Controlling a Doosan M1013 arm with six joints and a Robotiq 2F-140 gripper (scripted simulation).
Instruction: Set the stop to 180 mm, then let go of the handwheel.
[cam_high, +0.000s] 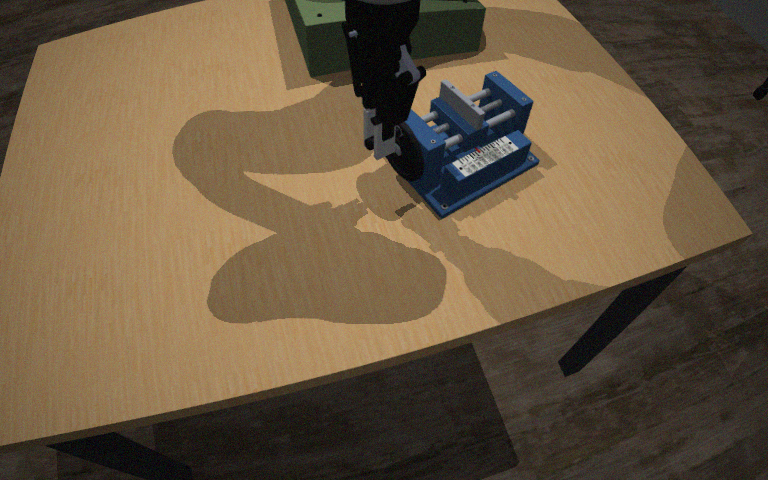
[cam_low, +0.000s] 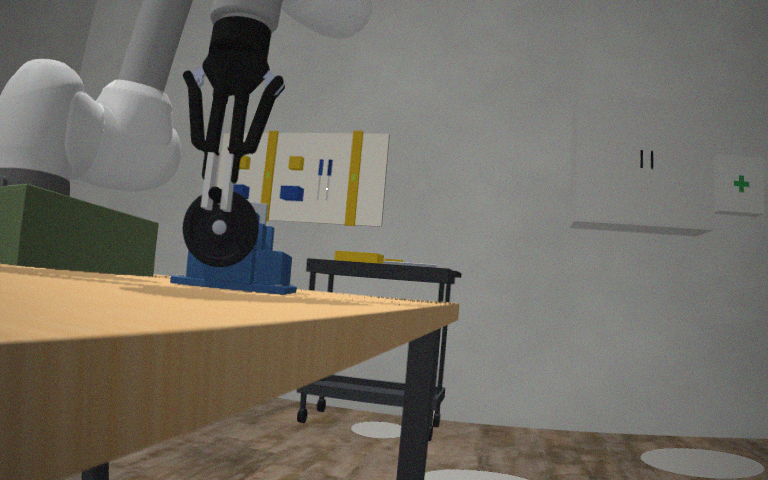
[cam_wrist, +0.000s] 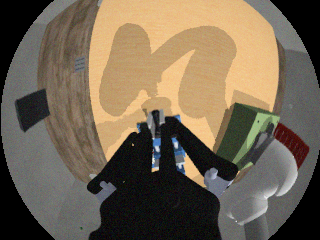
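The handwheel is 2 cm to the left of my hand and 2 cm below it. Round my hand: stop plate 2 cm behind, 14 cm to the left, 4 cm below.
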